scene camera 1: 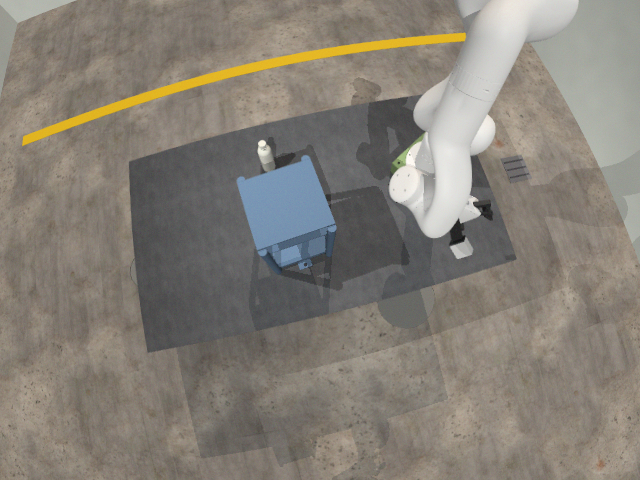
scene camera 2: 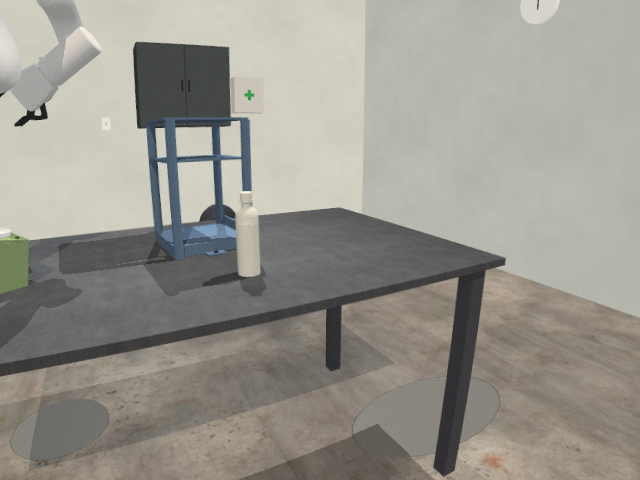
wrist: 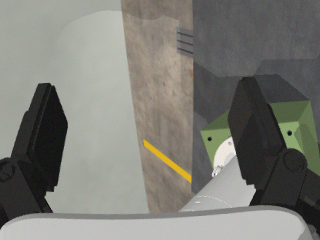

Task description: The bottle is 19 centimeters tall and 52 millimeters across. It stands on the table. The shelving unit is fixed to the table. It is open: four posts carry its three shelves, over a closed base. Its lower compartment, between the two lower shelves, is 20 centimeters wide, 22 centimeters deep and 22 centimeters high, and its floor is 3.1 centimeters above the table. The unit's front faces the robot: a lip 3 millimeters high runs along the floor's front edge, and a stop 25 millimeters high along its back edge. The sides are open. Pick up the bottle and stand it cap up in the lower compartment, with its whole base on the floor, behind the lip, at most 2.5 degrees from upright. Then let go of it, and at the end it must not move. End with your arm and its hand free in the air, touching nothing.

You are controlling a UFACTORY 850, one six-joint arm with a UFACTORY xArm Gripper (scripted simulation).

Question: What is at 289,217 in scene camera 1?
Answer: A blue shelving unit.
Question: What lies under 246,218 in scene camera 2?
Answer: A white bottle.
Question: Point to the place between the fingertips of my gripper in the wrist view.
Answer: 146,99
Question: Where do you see a blue shelving unit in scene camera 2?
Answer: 190,241
